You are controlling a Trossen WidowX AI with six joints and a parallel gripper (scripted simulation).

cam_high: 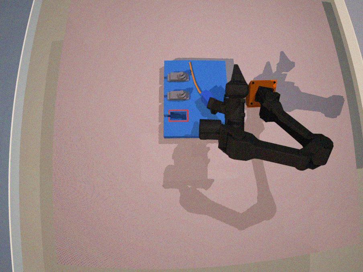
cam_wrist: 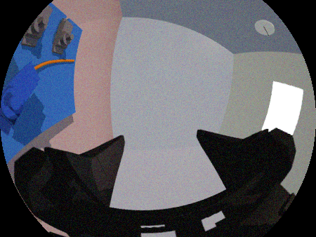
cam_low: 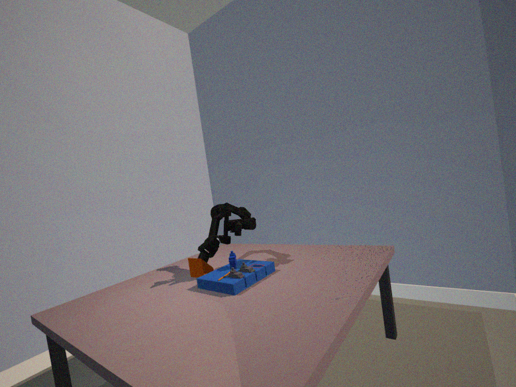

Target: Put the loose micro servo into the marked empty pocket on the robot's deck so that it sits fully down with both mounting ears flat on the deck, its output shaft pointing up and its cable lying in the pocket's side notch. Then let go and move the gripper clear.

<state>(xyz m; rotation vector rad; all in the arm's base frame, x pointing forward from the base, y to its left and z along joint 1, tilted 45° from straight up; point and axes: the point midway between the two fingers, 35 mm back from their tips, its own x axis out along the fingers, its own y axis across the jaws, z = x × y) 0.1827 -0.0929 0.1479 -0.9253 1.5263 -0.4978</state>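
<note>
My gripper tip is now 60 mm short of the deck, 20 mm to the right of it and 240 mm above it.
</note>
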